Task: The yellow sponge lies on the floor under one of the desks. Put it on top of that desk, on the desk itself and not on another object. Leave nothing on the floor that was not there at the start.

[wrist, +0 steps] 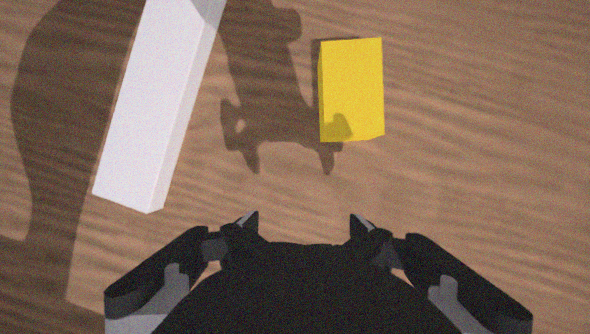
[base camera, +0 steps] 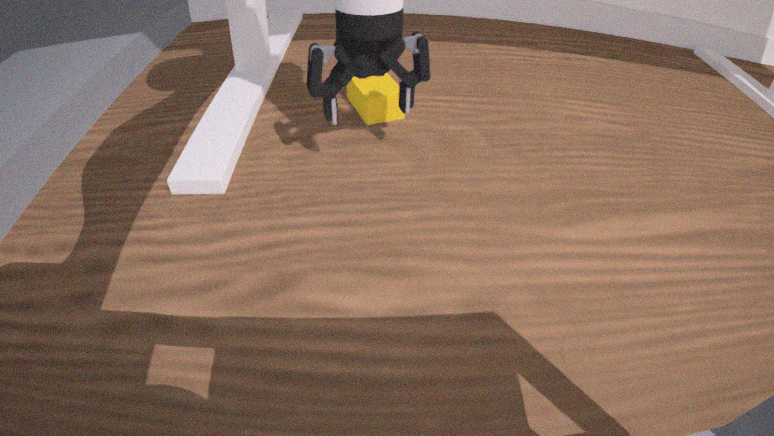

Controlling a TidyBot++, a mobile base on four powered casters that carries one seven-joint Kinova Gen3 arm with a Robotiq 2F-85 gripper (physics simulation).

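Observation:
The yellow sponge lies flat on the wooden floor, to the right of a white desk foot. My gripper is open and empty, pointing down above the floor. In the wrist view the sponge is beyond the fingertips and a little to the right, with its long side running nearly straight away from the gripper. In the base view the right finger overlaps the sponge's right edge. The gripper's shadow falls on the floor and on the sponge's near end. The desk's top does not show in either view.
The white desk foot runs along the floor left of the sponge, with a white upright rising from it. Another white foot is at the far right. A pale wall stands behind. Large shadows cross the floor at the left and front.

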